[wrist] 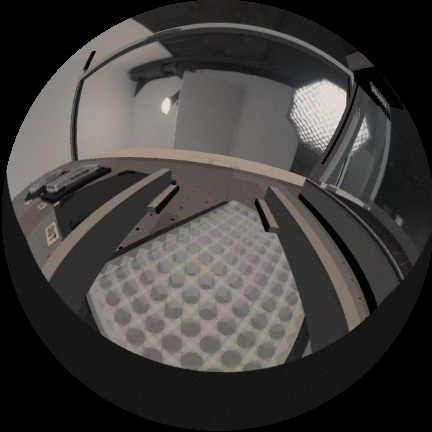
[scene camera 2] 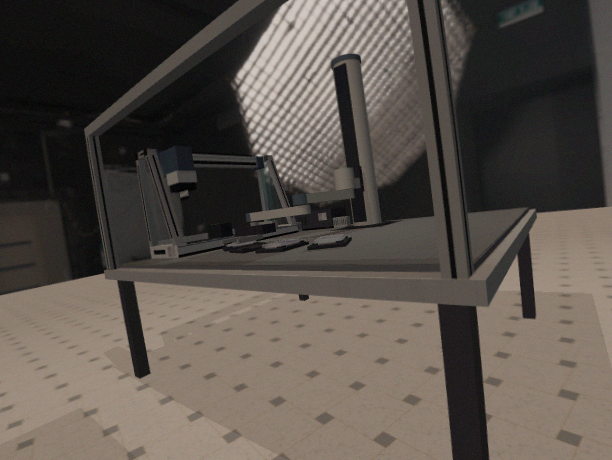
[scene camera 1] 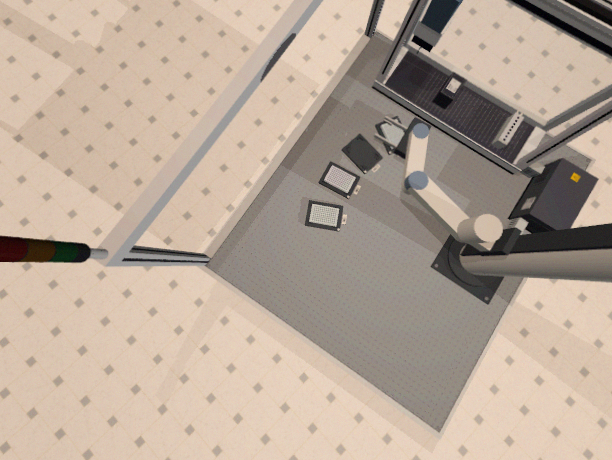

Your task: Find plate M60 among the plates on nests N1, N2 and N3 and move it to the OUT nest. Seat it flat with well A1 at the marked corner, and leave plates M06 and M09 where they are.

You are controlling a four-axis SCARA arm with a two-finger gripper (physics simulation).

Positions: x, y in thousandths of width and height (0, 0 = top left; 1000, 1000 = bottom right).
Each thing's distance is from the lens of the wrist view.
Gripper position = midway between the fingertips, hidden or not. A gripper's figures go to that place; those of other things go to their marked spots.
my gripper (wrist: 506, 429): 12 cm
dark OUT tray (wrist: 170, 483): 18 cm
